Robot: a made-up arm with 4 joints.
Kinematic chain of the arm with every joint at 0, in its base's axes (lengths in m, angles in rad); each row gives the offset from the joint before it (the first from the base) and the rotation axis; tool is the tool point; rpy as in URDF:
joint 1: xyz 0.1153 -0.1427 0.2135 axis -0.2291 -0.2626 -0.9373
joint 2: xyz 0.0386 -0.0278 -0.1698 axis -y
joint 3: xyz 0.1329 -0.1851 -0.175 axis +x
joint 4: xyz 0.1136 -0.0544 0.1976 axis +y
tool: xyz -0.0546 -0.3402 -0.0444 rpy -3.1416 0 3.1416
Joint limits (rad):
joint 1: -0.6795..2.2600
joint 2: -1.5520..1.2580
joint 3: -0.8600..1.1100
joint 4: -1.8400..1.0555
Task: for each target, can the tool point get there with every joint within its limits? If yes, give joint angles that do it. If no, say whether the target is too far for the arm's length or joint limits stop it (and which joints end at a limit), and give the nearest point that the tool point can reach.
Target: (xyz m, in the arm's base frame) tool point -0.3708 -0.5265 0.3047
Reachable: yes | joints 1.2625 0.7963 -0.0920 -0.5102
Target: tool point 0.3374 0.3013 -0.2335
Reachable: no: joint limits stop it (at a limit: joint 1, joint 3, joint 4) | nearest point 0.4724 -0.1585 -0.2045 | short by 0.480 m
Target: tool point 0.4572 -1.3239 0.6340
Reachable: no: too far | nearest point 0.2921 -0.8871 0.3478 | short by 0.548 m
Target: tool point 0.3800 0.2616 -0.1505
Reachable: no: joint limits stop it (at a limit: joint 1, joint 3, joint 4) | nearest point 0.5010 -0.1493 -0.1588 | short by 0.428 m
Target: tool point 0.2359 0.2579 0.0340
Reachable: no: joint limits stop it (at a limit: joint 1, joint 2, joint 3, joint 4) | nearest point -0.0302 0.1658 0.1240 | short by 0.296 m
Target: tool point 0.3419 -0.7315 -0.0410
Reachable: yes | joints -0.0525 -0.5490 -0.0271 0.5077
